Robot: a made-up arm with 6 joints.
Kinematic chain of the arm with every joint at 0, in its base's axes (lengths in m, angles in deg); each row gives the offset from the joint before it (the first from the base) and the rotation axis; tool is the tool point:
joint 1: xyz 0 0 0.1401 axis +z
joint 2: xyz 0 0.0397 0 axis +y
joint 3: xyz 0 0 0.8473 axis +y
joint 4: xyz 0 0 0.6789 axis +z
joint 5: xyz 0 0 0 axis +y
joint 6: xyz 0 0 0.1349 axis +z
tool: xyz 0 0 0
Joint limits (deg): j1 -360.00..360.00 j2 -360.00..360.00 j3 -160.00..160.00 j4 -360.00..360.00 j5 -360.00..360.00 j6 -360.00..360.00
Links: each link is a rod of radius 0.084 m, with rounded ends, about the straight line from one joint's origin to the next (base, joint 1, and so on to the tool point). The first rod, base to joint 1, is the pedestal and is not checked.
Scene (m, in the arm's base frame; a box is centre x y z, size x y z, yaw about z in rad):
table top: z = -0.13
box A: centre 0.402 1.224 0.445 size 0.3 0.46 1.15 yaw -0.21
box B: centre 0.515 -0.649 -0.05 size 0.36 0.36 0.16 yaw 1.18
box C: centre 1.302 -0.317 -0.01 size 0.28 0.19 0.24 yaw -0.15
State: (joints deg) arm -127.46 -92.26 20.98 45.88 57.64 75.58
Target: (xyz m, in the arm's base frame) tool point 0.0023 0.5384 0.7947
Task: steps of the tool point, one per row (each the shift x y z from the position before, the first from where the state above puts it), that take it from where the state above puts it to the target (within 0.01 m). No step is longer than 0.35 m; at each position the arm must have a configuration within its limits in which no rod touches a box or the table.
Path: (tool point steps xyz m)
1: -0.0470 -0.1562 0.2849
2: -0.1024 -0.1971 0.2244
3: -0.1471 -0.2151 0.1485
4: -0.1750 -0.2103 0.0658
5: -0.1228 0.1095 -0.0817
6: -0.1434 0.0666 -0.0863
7: -0.1488 0.0211 -0.0903
8: -0.1398 -0.0227 -0.0935

